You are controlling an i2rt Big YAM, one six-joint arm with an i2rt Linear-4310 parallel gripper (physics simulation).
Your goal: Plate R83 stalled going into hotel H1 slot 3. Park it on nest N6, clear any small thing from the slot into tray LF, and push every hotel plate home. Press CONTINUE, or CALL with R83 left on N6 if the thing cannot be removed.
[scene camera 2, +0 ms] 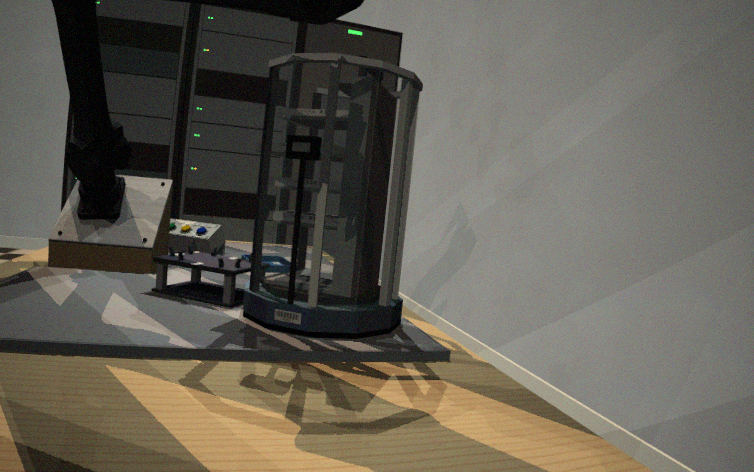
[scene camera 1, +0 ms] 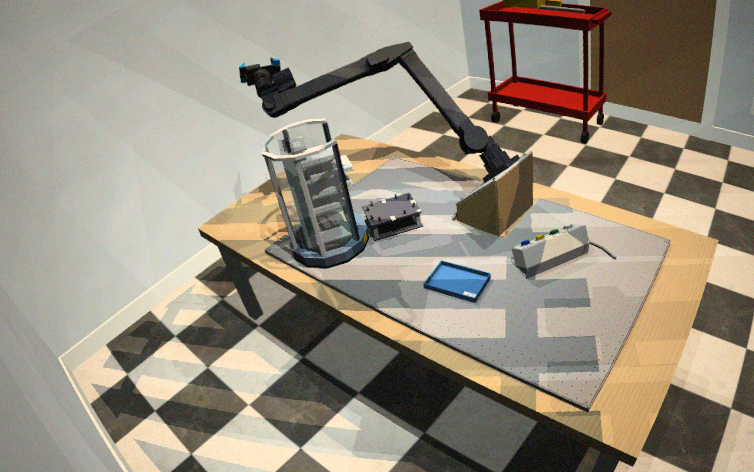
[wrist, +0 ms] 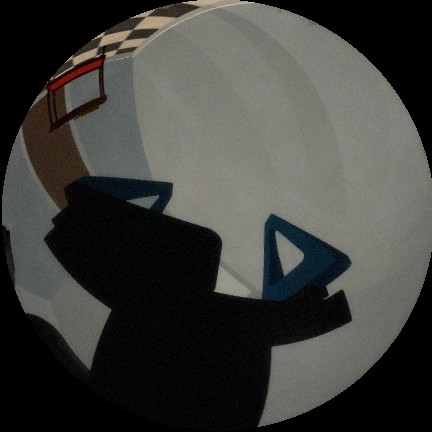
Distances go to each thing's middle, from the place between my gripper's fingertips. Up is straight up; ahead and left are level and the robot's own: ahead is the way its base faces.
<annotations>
Right now my hand is 19 cm short of the glass-walled plate tower [scene camera 2: 338, 139], 40 cm to the right of it and 33 cm above it. From my hand the other things lie so: blue tray [scene camera 1: 466, 283] (15 cm ahead, 85 cm to the left, 52 cm below).
</annotations>
